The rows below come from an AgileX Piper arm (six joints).
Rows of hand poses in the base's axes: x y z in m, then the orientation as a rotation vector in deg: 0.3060, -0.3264, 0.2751, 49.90, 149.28, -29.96; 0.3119, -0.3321, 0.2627, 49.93, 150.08, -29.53; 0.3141, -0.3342, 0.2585, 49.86, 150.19, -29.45; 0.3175, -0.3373, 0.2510, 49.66, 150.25, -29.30; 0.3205, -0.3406, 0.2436, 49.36, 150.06, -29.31; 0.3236, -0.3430, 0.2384, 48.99, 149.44, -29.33; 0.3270, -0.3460, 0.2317, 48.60, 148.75, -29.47; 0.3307, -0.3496, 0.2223, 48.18, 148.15, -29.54; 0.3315, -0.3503, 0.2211, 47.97, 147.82, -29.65; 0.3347, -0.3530, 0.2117, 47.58, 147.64, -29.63; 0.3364, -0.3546, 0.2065, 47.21, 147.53, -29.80; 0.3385, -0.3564, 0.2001, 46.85, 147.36, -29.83; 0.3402, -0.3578, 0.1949, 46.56, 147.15, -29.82; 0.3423, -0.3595, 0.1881, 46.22, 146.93, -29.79; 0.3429, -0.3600, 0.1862, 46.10, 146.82, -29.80; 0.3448, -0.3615, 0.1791, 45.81, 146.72, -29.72; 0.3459, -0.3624, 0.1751, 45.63, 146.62, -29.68; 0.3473, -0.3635, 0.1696, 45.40, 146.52, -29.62; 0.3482, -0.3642, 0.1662, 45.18, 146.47, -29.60; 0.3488, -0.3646, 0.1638, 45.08, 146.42, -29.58
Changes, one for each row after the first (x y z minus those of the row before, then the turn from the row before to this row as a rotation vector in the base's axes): 0.0059, -0.0057, -0.0124, 0.57, 0.55, 0.09; 0.0022, -0.0021, -0.0042, 0.08, 0.06, 0.07; 0.0034, -0.0031, -0.0075, 0.07, -0.03, 0.16; 0.0030, -0.0033, -0.0074, -0.14, -0.20, 0.20; 0.0031, -0.0024, -0.0052, -0.32, -0.59, 0.22; 0.0034, -0.0030, -0.0067, -0.43, -0.61, 0.21; 0.0037, -0.0036, -0.0094, -0.36, -0.56, 0.25; 0.0008, -0.0007, -0.0012, -0.24, -0.28, 0.11; 0.0032, -0.0027, -0.0094, -0.14, -0.21, 0.27; 0.0017, -0.0016, -0.0052, -0.22, -0.08, 0.23; 0.0021, -0.0018, -0.0064, -0.16, -0.18, 0.24; 0.0017, -0.0014, -0.0052, -0.13, -0.22, 0.19; 0.0021, -0.0017, -0.0068, -0.14, -0.24, 0.23; 0.0006, -0.0005, -0.0019, -0.07, -0.11, 0.08; 0.0019, -0.0015, -0.0071, -0.05, -0.15, 0.21; 0.0011, -0.0009, -0.0040, -0.05, -0.12, 0.13; 0.0014, -0.0011, -0.0055, -0.05, -0.13, 0.17; 0.0009, -0.0007, -0.0034, -0.05, -0.07, 0.16; 0.0006, -0.0004, -0.0024, -0.03, -0.06, 0.07
